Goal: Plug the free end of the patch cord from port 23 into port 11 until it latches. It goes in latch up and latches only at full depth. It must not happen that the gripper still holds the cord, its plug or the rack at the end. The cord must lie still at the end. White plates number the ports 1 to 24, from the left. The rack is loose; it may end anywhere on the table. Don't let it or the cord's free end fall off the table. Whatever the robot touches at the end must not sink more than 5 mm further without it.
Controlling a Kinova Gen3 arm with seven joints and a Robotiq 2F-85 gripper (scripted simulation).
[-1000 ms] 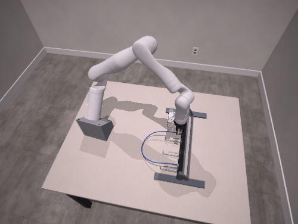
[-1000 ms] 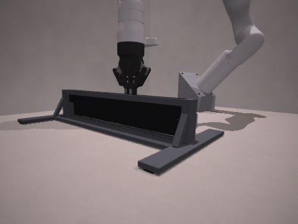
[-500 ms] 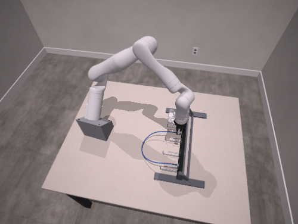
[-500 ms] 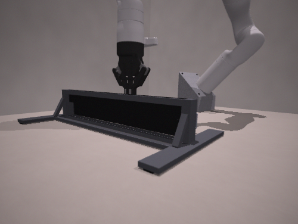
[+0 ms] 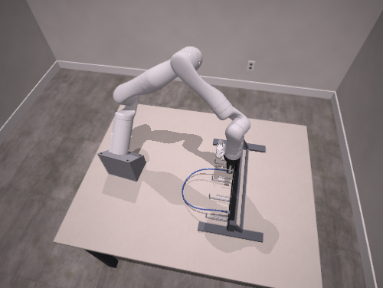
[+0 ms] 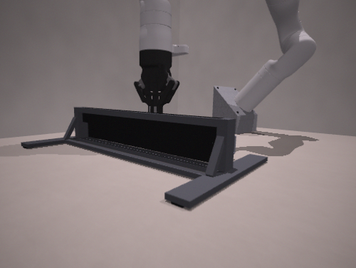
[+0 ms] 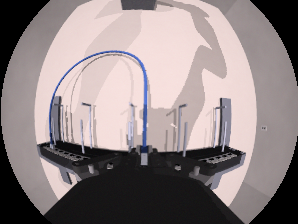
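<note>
My gripper is now 1 cm short of the plug and 1 cm above it.
</note>
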